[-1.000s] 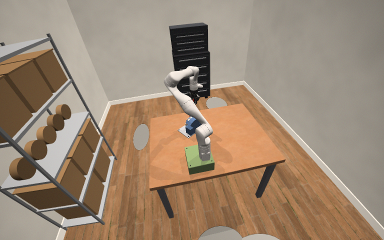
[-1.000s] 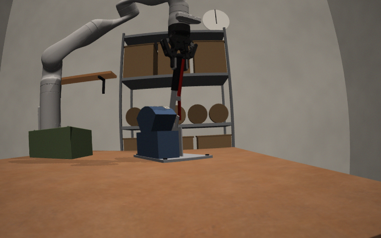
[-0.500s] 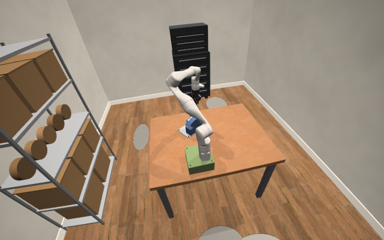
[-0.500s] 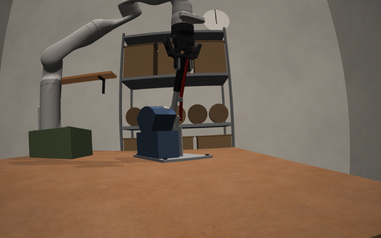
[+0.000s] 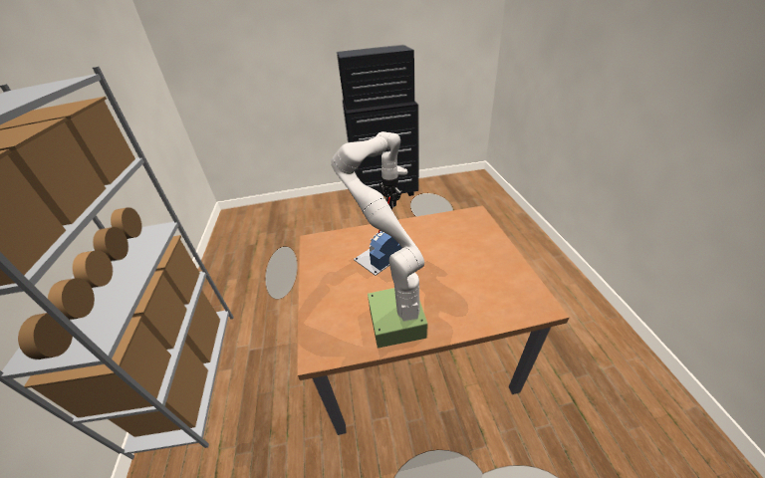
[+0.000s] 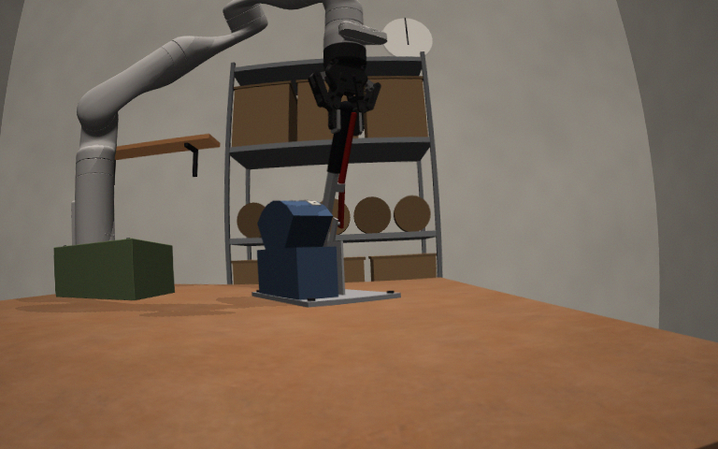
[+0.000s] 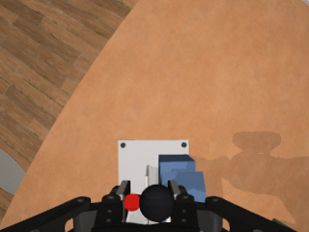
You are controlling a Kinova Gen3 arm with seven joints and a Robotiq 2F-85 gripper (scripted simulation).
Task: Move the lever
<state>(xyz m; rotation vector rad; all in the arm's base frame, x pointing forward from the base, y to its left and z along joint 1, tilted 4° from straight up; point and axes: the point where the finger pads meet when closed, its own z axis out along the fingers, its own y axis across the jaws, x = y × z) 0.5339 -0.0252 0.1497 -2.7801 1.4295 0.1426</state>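
The red bar is 10 mm behind my hand, 50 mm to the left of it and 100 mm below it.
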